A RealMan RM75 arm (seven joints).
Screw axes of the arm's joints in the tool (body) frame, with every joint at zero. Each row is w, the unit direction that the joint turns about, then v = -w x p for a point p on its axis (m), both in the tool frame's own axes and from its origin. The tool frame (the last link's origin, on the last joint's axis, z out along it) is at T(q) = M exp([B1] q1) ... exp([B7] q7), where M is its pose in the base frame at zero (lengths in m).
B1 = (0, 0, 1, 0.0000, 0.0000, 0.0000)
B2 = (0, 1, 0, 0.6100, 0.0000, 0.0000)
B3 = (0, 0, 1, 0.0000, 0.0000, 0.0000)
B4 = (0, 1, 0, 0.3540, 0.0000, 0.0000)
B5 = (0, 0, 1, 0.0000, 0.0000, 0.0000)
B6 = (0, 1, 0, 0.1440, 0.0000, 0.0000)
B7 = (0, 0, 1, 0.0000, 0.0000, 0.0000)
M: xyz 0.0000 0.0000 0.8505 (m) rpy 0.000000 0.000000 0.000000 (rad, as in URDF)
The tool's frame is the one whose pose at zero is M.
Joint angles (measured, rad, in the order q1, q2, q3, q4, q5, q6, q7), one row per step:
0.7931, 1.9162, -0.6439, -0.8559, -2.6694, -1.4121, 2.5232
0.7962, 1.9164, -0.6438, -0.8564, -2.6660, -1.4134, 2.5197
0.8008, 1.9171, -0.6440, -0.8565, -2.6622, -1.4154, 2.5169
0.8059, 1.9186, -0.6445, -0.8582, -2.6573, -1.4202, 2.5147
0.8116, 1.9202, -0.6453, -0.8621, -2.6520, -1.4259, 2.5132
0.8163, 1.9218, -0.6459, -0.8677, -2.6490, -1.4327, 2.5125
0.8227, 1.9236, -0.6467, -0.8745, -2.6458, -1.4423, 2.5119
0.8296, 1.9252, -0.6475, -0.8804, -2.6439, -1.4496, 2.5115
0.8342, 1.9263, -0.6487, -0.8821, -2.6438, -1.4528, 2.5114
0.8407, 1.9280, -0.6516, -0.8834, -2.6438, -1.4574, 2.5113
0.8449, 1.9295, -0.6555, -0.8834, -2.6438, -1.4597, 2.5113
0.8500, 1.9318, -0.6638, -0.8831, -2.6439, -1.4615, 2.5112
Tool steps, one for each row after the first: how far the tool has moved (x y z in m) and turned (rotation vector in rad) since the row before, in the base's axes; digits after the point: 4 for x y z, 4 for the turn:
-0.0019, 0.0008, -0.0001, -0.0011, 0.0020, 0.0073
-0.0026, 0.0011, -0.0006, -0.0023, 0.0032, 0.0081
-0.0033, 0.0009, -0.0008, -0.0041, 0.0050, 0.0091
-0.0040, 0.0012, -0.0005, -0.0034, 0.0049, 0.0105
-0.0035, 0.0008, -0.0002, -0.0034, 0.0029, 0.0087
-0.0045, 0.0009, -0.0002, -0.0054, 0.0034, 0.0108
-0.0043, 0.0012, -0.0001, -0.0040, 0.0018, 0.0105
-0.0024, 0.0007, -0.0005, -0.0034, 0.0002, 0.0056
-0.0034, 0.0009, -0.0011, -0.0065, -0.0002, 0.0077
-0.0022, 0.0005, -0.0013, -0.0058, -0.0011, 0.0052
-0.0028, 0.0006, -0.0021, -0.0089, -0.0039, 0.0076

